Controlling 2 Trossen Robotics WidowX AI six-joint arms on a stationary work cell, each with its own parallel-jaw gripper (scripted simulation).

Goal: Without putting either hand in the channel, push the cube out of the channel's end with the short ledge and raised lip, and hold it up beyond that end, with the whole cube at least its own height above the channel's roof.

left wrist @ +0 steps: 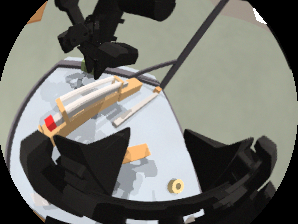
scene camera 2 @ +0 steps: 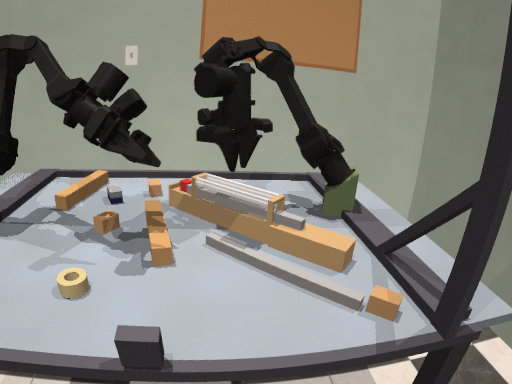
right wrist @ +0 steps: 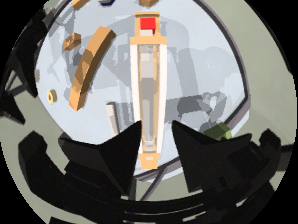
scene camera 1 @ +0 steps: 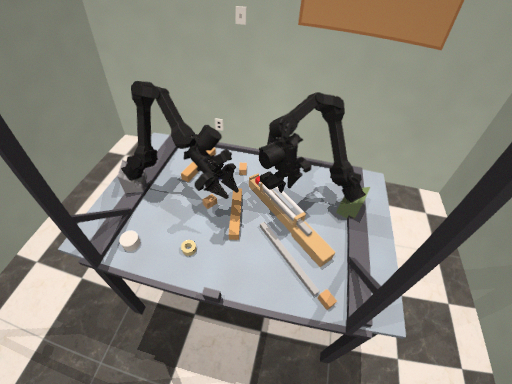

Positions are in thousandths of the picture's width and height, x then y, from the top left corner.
Scene:
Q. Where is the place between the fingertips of my right gripper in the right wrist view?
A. At 529, 556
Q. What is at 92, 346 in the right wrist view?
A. My left gripper.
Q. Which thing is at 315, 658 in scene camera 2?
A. A long tan block.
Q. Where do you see a wooden channel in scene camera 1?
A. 614, 639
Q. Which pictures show my right gripper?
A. The left wrist view, scene camera 2, the right wrist view and scene camera 1: all of them.

